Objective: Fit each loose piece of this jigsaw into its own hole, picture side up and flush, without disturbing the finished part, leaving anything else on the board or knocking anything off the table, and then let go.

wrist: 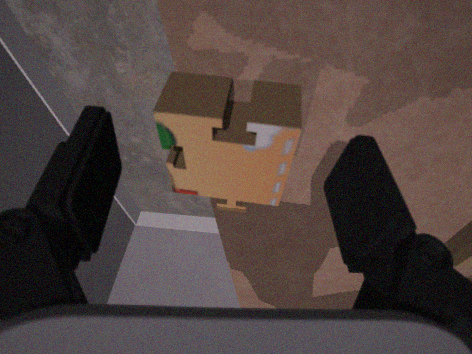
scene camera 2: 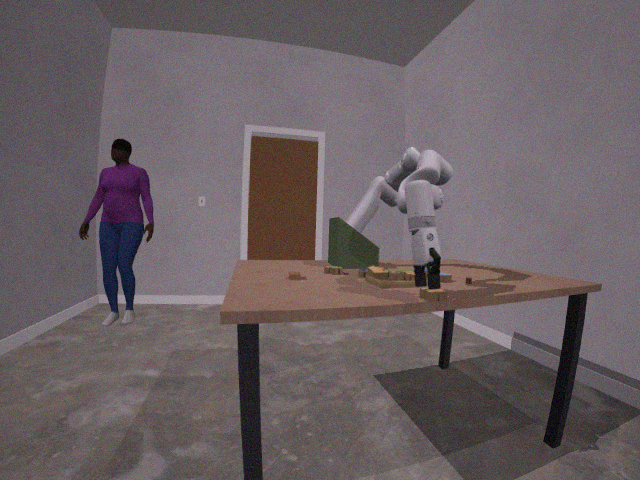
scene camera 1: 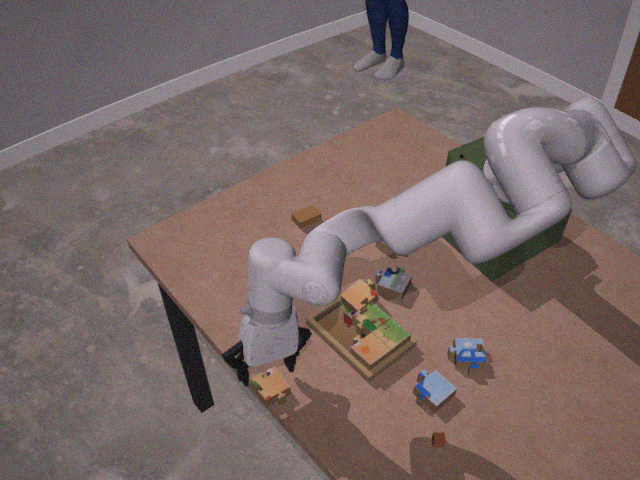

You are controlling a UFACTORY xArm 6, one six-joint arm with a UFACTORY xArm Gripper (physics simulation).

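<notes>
My gripper (scene camera 1: 267,376) (scene camera 2: 427,286) (wrist: 232,149) is open, its fingers wide on either side of and above an orange jigsaw piece (scene camera 1: 272,384) (scene camera 2: 433,293) (wrist: 235,170). That piece lies picture side up at the table edge. The wooden tray (scene camera 1: 337,349) (scene camera 2: 392,284) holds joined green and orange pieces, with bare floor at its left. Another orange piece (scene camera 1: 358,294) (scene camera 2: 377,270) sits higher, at the tray's back corner. A grey road piece (scene camera 1: 394,282), a blue car piece (scene camera 1: 469,352) and a light blue piece (scene camera 1: 436,388) lie loose outside. Another piece is mostly hidden behind the arm.
A brown block (scene camera 1: 306,215) (scene camera 2: 294,275) lies behind the tray. A small red-brown cube (scene camera 1: 438,439) (scene camera 2: 468,281) lies beyond the light blue piece. A large green block (scene camera 1: 535,245) (scene camera 2: 351,245) stands by the arm's base. A person (scene camera 1: 387,31) (scene camera 2: 124,206) stands away from the table.
</notes>
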